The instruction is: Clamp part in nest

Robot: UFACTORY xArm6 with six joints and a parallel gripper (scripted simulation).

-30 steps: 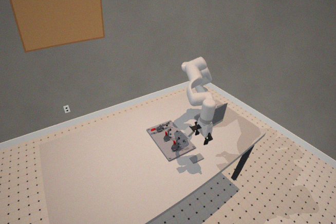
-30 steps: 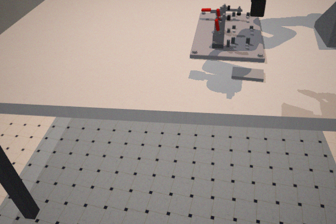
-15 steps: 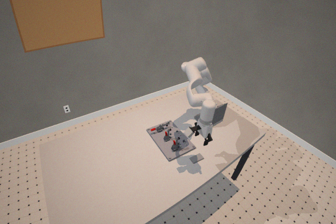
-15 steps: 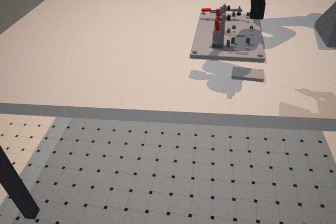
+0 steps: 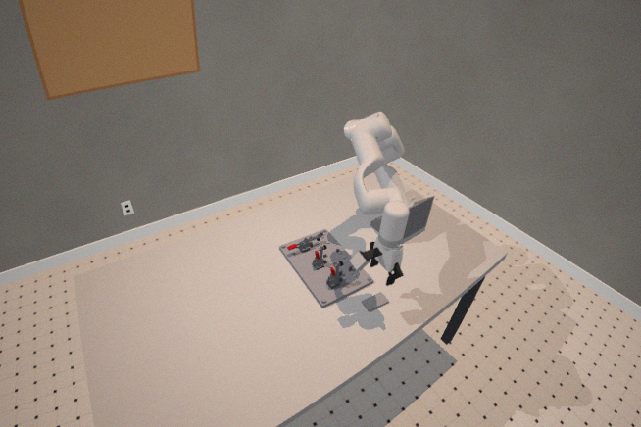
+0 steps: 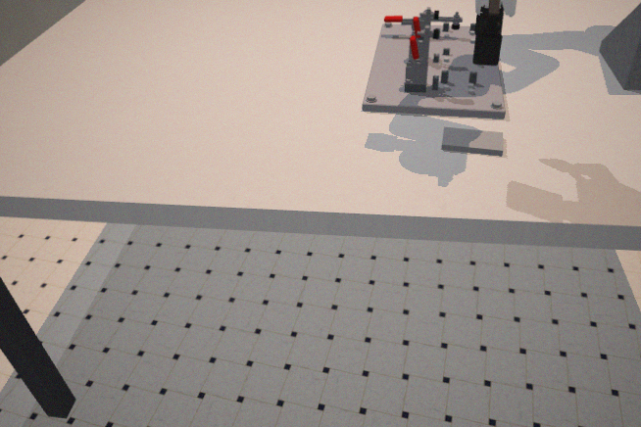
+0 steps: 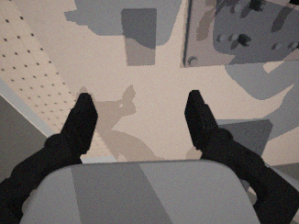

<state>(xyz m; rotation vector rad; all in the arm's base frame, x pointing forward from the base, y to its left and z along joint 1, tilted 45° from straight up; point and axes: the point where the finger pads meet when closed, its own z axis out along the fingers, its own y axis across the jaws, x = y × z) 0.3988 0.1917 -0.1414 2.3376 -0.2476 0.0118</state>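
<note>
The flat grey part is 160 mm below my hand. Also, from my hand: grey fixture plate: 30 mm ahead, 260 mm to the right, 160 mm below.
</note>
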